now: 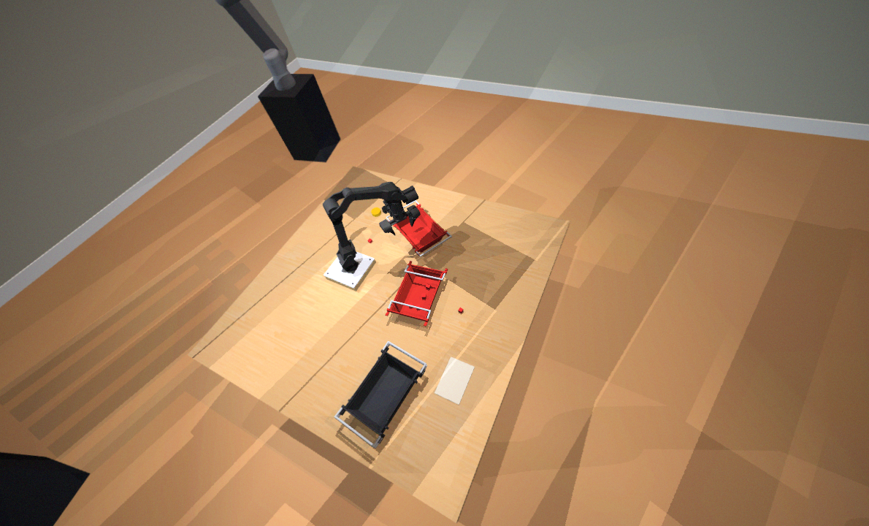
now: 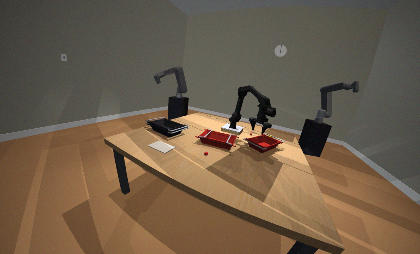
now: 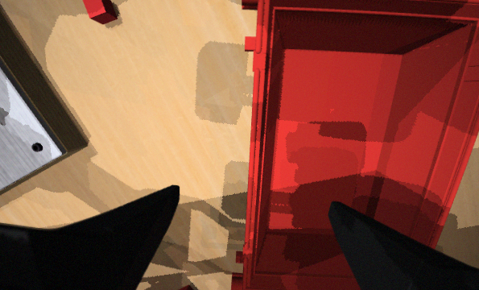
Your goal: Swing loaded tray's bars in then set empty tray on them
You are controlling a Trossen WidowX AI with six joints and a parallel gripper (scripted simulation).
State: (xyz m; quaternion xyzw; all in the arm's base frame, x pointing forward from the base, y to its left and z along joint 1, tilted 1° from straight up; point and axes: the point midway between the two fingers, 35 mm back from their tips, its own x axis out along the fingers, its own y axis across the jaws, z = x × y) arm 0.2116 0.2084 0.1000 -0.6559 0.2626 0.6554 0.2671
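Now: gripper tip 50 mm short of the red tray, 60 mm to the right of it and 50 mm above it. Also, from my gripper tip: yellow disc: 230 mm behind, 170 mm to the left, 90 mm below; then white card: 380 mm ahead, 600 mm to the right, 90 mm below.
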